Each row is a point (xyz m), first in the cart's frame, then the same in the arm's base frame.
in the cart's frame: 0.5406 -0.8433 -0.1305
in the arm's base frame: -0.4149 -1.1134 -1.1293
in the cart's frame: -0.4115 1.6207 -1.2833
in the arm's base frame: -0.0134 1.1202 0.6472
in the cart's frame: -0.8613 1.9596 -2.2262
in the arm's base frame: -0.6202 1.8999 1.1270
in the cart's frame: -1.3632 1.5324 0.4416
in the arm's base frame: 0.8438 -0.3763 1.6034
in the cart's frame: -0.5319 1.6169 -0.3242
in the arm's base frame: 0.6259 0.4170 0.8238
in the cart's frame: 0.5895 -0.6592 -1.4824
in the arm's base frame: -1.2445 -0.0312 -1.1962
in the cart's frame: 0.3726 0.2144 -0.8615
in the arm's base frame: -0.3311 0.0687 -0.6033
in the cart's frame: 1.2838 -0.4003 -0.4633
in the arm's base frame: -0.1312 -0.4037 -1.6538
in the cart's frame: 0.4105 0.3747 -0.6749
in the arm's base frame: -0.0864 0.0549 -0.5603
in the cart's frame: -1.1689 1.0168 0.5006
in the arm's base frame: 0.6287 -0.7173 1.2232
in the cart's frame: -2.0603 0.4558 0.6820
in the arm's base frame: 0.1153 -1.4361 1.8249
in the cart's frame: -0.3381 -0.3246 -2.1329
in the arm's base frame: -1.8034 0.4257 -0.2611
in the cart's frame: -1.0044 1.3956 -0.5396
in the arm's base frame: 0.1797 0.3053 1.1511
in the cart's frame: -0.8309 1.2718 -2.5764
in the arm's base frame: -1.2870 1.6903 0.7982
